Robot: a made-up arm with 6 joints. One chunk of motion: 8 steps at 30 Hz.
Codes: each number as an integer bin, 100 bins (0 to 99) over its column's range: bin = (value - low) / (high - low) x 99, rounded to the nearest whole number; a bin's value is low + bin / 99 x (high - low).
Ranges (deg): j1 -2..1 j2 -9..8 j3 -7..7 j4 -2..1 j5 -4..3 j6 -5..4
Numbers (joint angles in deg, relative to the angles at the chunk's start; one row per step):
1: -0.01 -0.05 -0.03 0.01 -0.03 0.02
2: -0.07 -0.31 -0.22 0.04 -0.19 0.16
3: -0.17 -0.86 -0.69 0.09 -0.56 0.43
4: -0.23 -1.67 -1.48 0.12 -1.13 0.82
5: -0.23 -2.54 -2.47 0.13 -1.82 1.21
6: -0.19 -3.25 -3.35 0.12 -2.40 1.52
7: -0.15 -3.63 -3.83 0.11 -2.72 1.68
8: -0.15 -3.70 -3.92 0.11 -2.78 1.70
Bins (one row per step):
1: 66 52 49 66 56 55
2: 64 51 48 67 54 57
3: 60 47 45 69 49 60
4: 58 43 39 70 41 64
5: 58 38 32 70 31 68
6: 60 33 26 70 23 72
7: 61 31 22 70 18 73
8: 61 31 22 70 17 74

